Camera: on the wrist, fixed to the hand. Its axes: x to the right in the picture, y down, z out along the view.
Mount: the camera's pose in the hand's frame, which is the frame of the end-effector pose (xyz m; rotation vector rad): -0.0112 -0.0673 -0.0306 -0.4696 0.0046 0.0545
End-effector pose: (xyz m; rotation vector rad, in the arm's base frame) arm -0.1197 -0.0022 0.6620 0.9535 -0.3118 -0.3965
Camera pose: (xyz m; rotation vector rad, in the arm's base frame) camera -0.1293 -0.0097 0.5882 0.4852 -0.2256 -0.3950
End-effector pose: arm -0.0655 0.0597 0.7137 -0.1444 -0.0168 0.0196
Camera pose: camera -0.0749 -0.0115 0.6929 -0.6145 -0.0126 0.0698
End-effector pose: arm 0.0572 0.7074 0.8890 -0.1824 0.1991 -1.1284
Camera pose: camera -0.0140 0.6882 0.8766 -0.5874 0.4700 -1.0140
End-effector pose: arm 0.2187 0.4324 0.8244 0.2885 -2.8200 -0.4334
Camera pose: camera 0.2486 0.3640 0.8284 0.1118 -2.6100 -1.0508
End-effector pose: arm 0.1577 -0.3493 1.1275 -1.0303 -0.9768 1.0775
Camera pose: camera 0.1988 -0.3756 1.1841 -1.4445 -1.2368 0.9064
